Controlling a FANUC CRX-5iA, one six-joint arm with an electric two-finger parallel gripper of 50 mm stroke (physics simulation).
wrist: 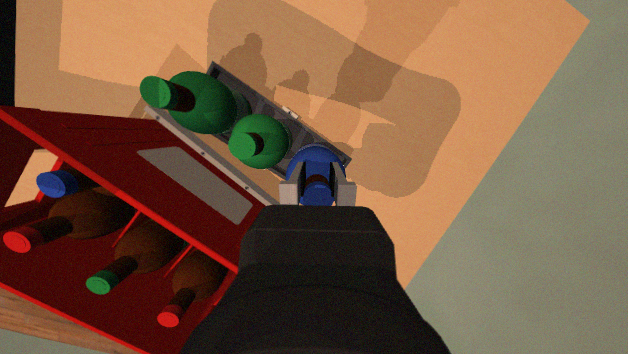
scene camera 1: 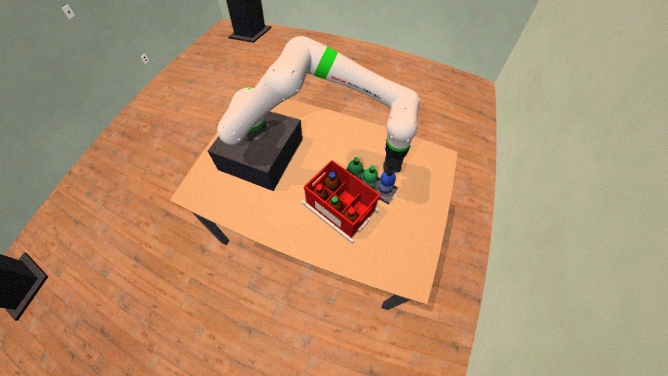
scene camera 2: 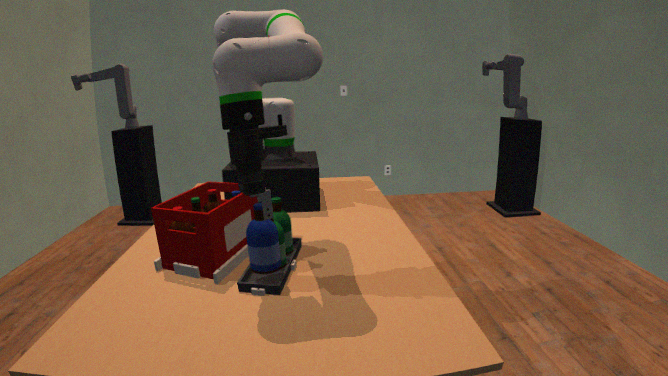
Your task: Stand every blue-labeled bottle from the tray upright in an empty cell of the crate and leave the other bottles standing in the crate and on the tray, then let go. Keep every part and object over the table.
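Where they show: gripper, fingertip midpoint: (wrist: 317, 172) (scene camera 1: 389, 170) (scene camera 2: 266, 217); arm's base, link origin: (scene camera 1: 254, 130) (scene camera 2: 279, 158).
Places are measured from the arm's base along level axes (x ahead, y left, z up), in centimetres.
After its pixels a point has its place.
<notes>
The blue-labeled bottle (scene camera 1: 387, 182) @(y 0.4, x 70.4, z -2.8 cm) (scene camera 2: 264, 245) @(y 4.8, x 73.6, z -5.6 cm) (wrist: 315, 160) @(y 6.0, x 68.7, z -1.5 cm) is upright, its base slightly above the dark tray (scene camera 1: 387, 198) @(y 0.4, x 73.2, z -16.4 cm) (scene camera 2: 260, 287) @(y 3.1, x 75.5, z -15.2 cm) (wrist: 301, 131) @(y 7.9, x 65.7, z -16.4 cm). My gripper (scene camera 1: 389, 173) @(y 5.1, x 69.3, z -0.5 cm) (scene camera 2: 259, 206) @(y 5.1, x 69.3, z -0.5 cm) (wrist: 317, 172) @(y 5.1, x 69.3, z -0.5 cm) is shut on its neck. Two green bottles (scene camera 1: 355, 168) @(y 2.8, x 53.9, z -5.2 cm) (scene camera 1: 370, 176) @(y 1.6, x 62.0, z -5.2 cm) (wrist: 205, 102) @(y 6.0, x 55.2, z -4.8 cm) (wrist: 265, 142) @(y 4.9, x 62.8, z -4.5 cm) stand on the tray; in scene camera 2 they partly hide behind the blue one. The red crate (scene camera 1: 311, 198) @(y -19.8, x 41.9, z -5.9 cm) (scene camera 2: 185, 250) @(y -17.4, x 67.0, z -10.0 cm) (wrist: 110, 132) @(y -2.1, x 46.3, z -5.2 cm) holds brown bottles with blue, red and green caps. Two cells on its tray side look empty; the gripper's body hides part of the crate in the wrist view.
Pale rails (scene camera 1: 327, 222) @(y -24.1, x 51.7, z -14.4 cm) (scene camera 2: 186, 270) @(y -17.7, x 68.2, z -15.2 cm) (wrist: 203, 153) @(y -3.0, x 52.2, z -13.9 cm) run along the crate's base. The black robot base block (scene camera 1: 245, 167) @(y -19.9, x 7.1, z -2.3 cm) (scene camera 2: 295, 187) @(y 7.7, x 18.6, z -7.4 cm) stands on the table (scene camera 1: 280, 225) @(y -33.9, x 31.9, z -16.9 cm) (scene camera 2: 165, 325) @(y -15.4, x 89.4, z -16.9 cm) (wrist: 390, 235) @(y -3.9, x 94.1, z -16.9 cm) beyond the crate. The crate's high walls stand close beside the tray.
</notes>
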